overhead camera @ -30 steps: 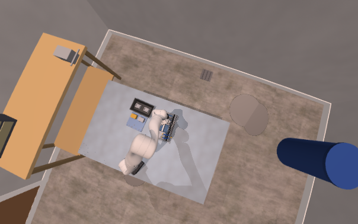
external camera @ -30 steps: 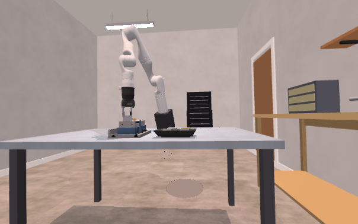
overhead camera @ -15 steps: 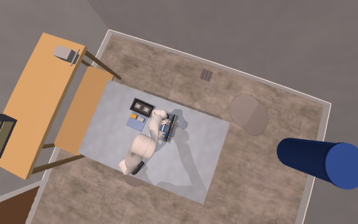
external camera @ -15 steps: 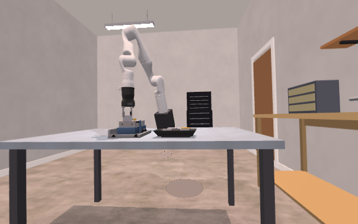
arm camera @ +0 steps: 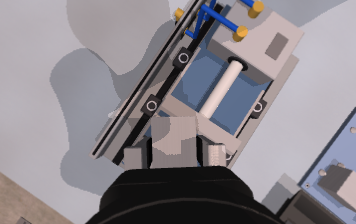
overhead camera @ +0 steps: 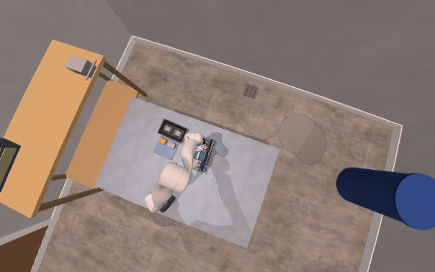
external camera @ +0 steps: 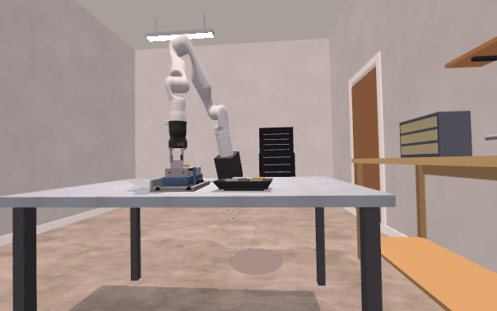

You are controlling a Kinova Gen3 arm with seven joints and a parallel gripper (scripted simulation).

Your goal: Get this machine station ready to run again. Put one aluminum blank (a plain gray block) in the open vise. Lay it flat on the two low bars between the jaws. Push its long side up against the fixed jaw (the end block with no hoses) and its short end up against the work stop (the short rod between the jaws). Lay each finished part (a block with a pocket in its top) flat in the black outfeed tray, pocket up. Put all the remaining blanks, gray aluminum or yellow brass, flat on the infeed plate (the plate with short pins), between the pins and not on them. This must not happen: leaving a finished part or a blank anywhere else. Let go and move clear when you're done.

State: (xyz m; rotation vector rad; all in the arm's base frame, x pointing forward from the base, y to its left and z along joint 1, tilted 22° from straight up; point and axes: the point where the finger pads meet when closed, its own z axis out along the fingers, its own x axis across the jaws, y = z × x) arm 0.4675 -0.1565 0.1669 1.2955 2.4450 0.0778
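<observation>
Now: the vise 100 mm below my hand, 70 mm behind it and 20 mm to the left of it. Round my hand: yellow brass blank 370 mm to the left, 110 mm below, 60 mm behind.
</observation>
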